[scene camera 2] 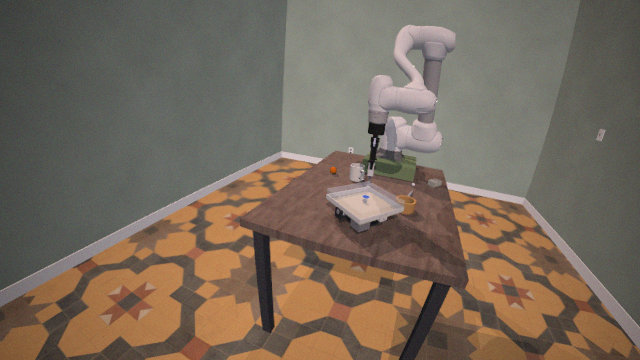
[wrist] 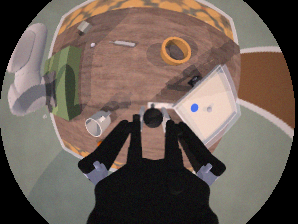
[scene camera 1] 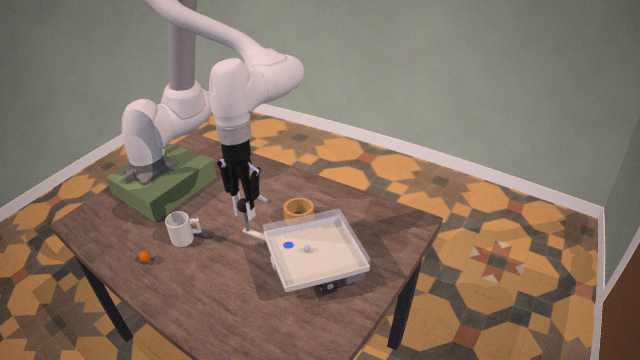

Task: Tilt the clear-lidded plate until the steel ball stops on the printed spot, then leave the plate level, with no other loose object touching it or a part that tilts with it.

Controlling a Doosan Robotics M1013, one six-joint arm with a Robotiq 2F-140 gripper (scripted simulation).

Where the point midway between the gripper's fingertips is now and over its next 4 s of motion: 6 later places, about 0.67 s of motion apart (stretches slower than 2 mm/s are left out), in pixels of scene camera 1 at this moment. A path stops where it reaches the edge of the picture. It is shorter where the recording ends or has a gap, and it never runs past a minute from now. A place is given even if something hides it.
My gripper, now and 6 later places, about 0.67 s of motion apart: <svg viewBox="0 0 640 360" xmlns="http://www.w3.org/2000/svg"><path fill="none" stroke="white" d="M245 215L245 215L245 215L245 214L245 214L244 209L242 200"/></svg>
